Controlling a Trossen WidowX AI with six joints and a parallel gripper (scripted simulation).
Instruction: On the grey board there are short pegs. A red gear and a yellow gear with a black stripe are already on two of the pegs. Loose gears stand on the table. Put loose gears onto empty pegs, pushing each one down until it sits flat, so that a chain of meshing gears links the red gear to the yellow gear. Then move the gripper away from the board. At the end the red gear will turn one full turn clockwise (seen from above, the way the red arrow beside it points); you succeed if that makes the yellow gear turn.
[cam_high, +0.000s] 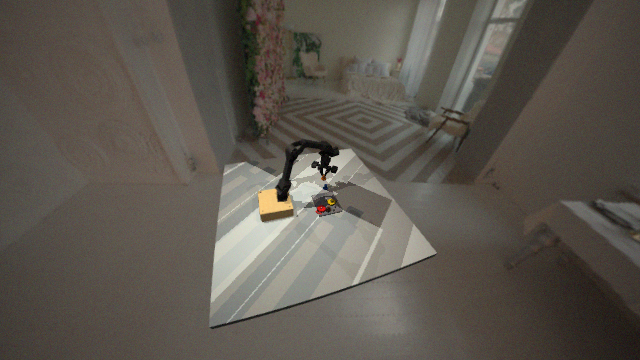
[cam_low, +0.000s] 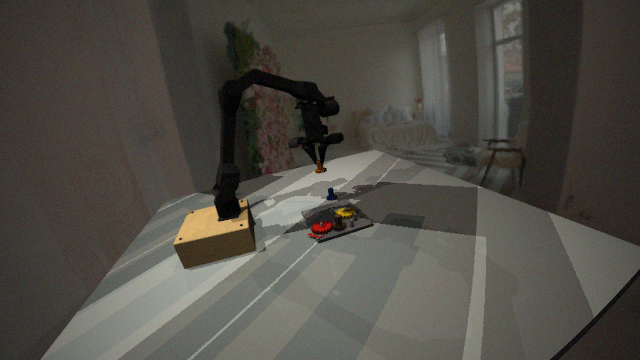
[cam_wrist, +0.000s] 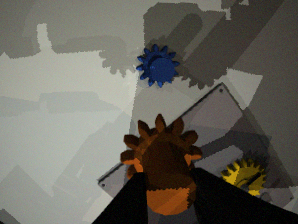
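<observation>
Right now the blue gear is 30 mm ahead of my gripper tip, 20 mm to the left of it and 130 mm below it. Round my gripper tip: red gear (60 mm behind, 200 mm to the right, 130 mm below); orange gear (10 mm below); yellow gear (30 mm ahead, 150 mm to the right, 130 mm below).
</observation>
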